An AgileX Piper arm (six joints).
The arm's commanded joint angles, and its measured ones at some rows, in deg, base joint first. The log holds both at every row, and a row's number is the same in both.
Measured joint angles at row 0: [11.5, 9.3, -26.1, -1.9, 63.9, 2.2]
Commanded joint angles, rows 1 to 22: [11.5, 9.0, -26.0, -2.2, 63.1, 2.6]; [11.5, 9.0, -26.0, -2.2, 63.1, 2.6]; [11.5, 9.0, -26.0, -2.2, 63.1, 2.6]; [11.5, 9.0, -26.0, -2.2, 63.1, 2.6]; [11.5, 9.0, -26.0, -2.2, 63.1, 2.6]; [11.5, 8.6, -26.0, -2.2, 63.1, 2.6]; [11.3, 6.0, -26.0, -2.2, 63.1, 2.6]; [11.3, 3.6, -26.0, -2.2, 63.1, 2.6]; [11.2, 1.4, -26.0, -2.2, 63.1, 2.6]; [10.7, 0.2, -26.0, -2.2, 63.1, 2.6]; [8.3, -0.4, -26.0, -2.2, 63.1, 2.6]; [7.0, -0.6, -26.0, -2.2, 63.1, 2.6]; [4.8, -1.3, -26.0, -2.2, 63.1, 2.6]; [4.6, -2.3, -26.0, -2.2, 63.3, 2.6]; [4.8, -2.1, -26.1, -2.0, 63.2, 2.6]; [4.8, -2.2, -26.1, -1.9, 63.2, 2.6]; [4.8, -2.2, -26.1, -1.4, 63.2, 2.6]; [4.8, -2.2, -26.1, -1.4, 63.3, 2.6]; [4.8, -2.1, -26.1, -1.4, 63.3, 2.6]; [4.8, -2.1, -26.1, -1.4, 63.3, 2.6]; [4.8, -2.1, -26.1, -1.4, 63.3, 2.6]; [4.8, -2.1, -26.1, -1.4, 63.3, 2.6]
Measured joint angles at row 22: [5.0, -0.2, -26.1, -1.6, 63.4, 2.2]
